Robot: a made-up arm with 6 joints.
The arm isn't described. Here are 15 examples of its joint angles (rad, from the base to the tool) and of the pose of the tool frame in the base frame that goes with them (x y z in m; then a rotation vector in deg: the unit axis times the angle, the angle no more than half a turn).
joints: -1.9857 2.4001 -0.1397 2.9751 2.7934 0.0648
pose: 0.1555 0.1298 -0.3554 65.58 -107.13 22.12
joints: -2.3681 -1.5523 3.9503 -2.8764 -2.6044 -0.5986
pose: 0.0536 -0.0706 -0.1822 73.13 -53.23 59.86
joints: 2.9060 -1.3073 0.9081 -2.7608 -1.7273 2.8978
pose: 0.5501 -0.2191 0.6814 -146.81 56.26 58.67
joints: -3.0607 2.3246 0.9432 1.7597 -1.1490 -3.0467
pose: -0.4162 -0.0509 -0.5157 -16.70 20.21 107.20
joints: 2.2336 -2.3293 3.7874 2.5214 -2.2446 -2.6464
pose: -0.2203 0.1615 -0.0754 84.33 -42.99 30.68
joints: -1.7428 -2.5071 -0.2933 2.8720 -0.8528 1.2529
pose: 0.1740 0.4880 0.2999 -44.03 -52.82 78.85
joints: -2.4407 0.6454 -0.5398 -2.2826 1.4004 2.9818
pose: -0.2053 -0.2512 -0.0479 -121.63 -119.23 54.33
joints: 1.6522 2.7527 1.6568 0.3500 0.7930 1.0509
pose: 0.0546 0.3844 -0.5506 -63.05 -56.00 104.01
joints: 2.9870 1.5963 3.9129 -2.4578 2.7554 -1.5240
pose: -0.0409 -0.0652 0.5748 -55.12 -78.96 145.54
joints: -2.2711 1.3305 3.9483 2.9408 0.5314 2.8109
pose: 0.1479 0.0368 0.4892 -103.01 -60.86 -49.65
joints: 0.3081 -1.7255 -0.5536 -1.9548 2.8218 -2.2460
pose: -0.0586 0.0172 0.5539 -20.06 99.05 -13.10
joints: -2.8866 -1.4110 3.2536 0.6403 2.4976 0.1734
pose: 0.2629 0.1441 -0.2688 -61.39 -18.70 -123.25
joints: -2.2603 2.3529 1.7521 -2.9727 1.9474 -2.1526
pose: -0.3330 -0.5452 -0.3445 98.23 76.89 -4.29
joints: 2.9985 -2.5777 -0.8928 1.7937 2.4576 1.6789
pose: 0.3129 -0.0654 0.3874 92.57 -49.45 -123.24
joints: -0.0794 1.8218 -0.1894 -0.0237 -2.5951 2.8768
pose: 0.0939 -0.0989 -0.3511 -116.63 -11.94 -129.30
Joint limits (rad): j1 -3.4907..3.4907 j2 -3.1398..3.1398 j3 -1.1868..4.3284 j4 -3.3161..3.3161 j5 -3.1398..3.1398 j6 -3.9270..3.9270
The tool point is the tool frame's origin. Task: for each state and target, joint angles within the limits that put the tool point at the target. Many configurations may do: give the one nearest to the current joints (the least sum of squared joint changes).
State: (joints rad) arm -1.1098 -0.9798 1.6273 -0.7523 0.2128 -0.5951
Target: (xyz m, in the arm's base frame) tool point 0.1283 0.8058 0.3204
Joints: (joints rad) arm -1.8078 -1.3257 1.8195 -0.7853 0.2128 -0.5951
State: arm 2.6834 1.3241 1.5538 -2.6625 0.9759 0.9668
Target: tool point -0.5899 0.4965 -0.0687
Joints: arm 2.3408 1.6145 1.2241 -2.5939 0.9759 0.9668
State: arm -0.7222 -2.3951 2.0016 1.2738 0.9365 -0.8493
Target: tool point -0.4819 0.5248 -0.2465
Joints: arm -0.8637 -2.0416 1.5076 1.2878 0.9365 -0.8493
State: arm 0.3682 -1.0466 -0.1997 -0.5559 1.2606 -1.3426
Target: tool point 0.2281 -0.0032 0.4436
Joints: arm 0.3158 -1.0106 -0.7187 -0.6264 1.2606 -1.3426
